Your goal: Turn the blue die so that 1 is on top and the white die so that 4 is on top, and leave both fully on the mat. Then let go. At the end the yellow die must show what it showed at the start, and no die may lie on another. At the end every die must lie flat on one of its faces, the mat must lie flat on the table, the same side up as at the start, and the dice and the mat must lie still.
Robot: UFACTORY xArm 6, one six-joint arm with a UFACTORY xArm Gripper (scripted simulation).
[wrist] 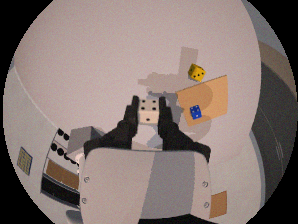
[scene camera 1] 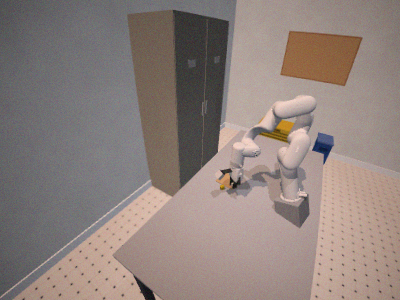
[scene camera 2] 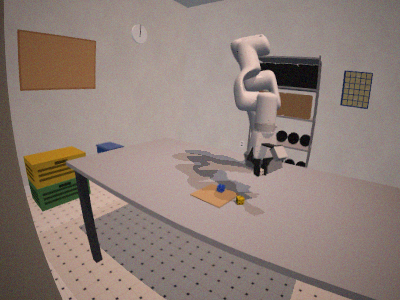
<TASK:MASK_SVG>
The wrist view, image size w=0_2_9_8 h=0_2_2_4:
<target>gripper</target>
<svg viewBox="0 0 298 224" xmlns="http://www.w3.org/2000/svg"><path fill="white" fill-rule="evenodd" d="M84 143L84 156L86 160L80 184L80 208L84 224L218 224L208 221L212 193L208 167L211 149L207 145L194 142L179 130L178 124L173 122L171 107L166 106L165 97L159 98L158 135L163 139L162 151L132 149L132 138L138 131L139 97L137 95L133 95L131 105L126 106L124 118L118 122L116 128L103 135L102 138L96 138Z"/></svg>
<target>tan mat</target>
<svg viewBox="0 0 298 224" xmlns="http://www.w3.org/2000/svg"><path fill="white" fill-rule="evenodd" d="M227 75L175 92L188 127L227 114ZM198 105L202 117L193 120L190 107Z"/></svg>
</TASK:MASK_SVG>
